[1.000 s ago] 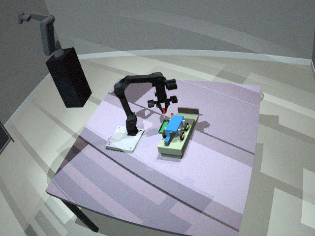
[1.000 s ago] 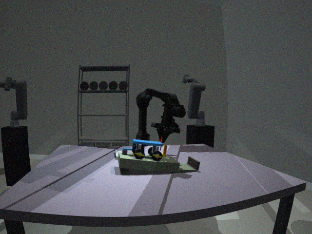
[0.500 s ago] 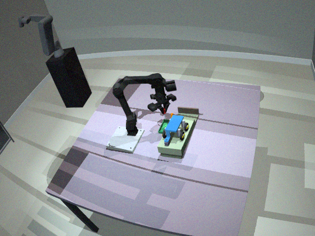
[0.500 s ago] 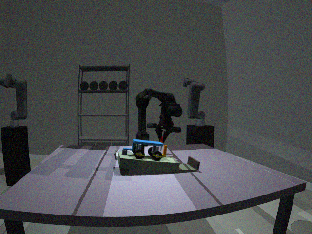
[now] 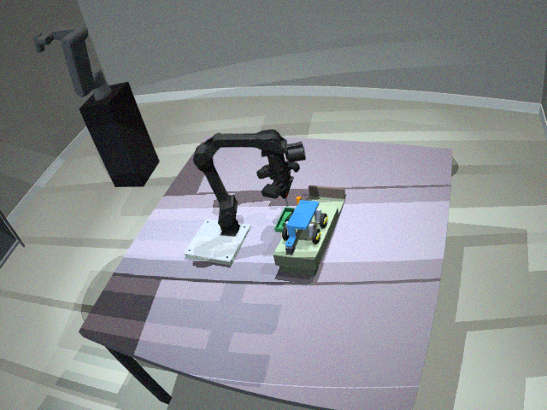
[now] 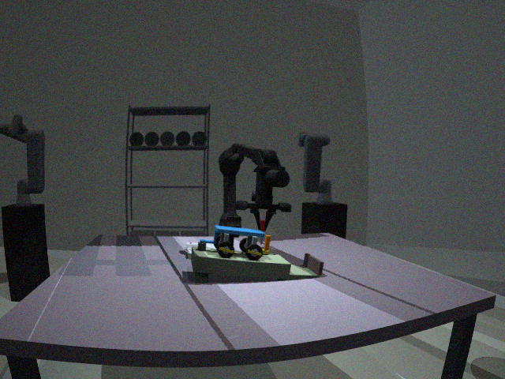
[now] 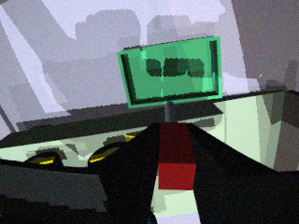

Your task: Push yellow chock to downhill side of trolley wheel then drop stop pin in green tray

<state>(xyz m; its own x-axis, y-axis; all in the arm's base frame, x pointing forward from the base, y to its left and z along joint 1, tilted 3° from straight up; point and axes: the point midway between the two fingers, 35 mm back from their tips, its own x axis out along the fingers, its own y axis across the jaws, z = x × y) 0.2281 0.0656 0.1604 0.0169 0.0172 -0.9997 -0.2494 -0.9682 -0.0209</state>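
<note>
Right now my gripper tip is 1 cm past the green tray and 14 cm above it. From my gripper tip the other things lie so: stop pin: right at my gripper tip; then yellow chock: 5 cm ahead, 2 cm to the right, 5 cm below; then blue trolley: 10 cm ahead, 11 cm to the right, 2 cm below.
</note>
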